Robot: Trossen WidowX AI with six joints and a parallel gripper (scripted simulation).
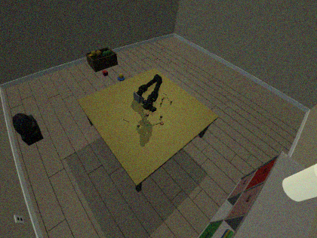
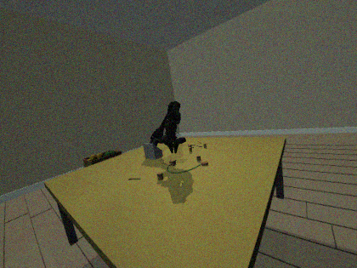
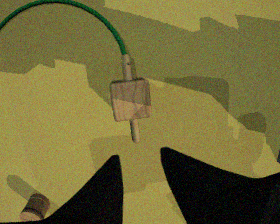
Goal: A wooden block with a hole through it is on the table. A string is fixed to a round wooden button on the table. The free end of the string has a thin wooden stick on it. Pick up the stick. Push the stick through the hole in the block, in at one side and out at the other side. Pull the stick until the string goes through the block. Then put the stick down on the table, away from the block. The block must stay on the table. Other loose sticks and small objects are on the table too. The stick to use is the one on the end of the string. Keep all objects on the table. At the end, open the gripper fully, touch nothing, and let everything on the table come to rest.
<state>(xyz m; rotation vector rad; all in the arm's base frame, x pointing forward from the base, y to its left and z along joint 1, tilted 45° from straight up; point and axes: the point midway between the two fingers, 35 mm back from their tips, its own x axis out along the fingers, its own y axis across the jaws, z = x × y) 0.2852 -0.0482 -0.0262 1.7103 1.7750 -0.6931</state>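
The wooden block lies 5 cm below my gripper tip and 3 cm to the right of it. The rest, counted from my gripper tip: round wooden button (20 cm ahead, 6 cm below, 4 cm to the left); thin wooden stick (6 cm below, 4 cm to the right); wooden cylinder (12 cm ahead, 9 cm to the left, 5 cm below).
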